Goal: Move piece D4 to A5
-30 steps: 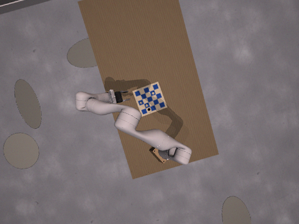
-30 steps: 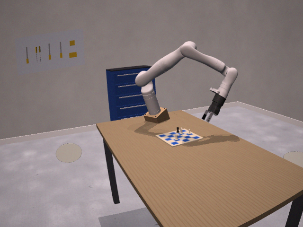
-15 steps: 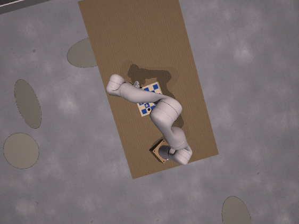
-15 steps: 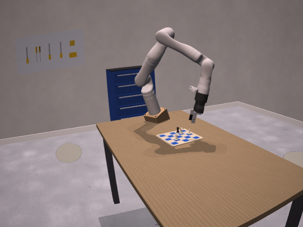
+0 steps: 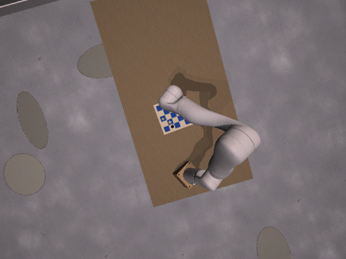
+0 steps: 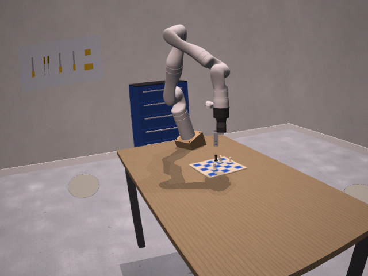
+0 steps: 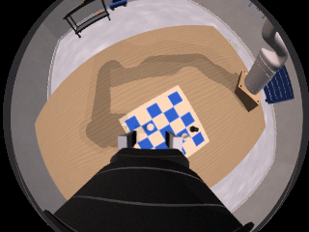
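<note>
Right now my hand is 130 mm above the white piece and 10 mm to the left of it. Round my hand: blue-and-cream chessboard (150 mm below, 40 mm behind, 30 mm to the left); then black piece (130 mm below, 110 mm behind, 60 mm to the left).
</note>
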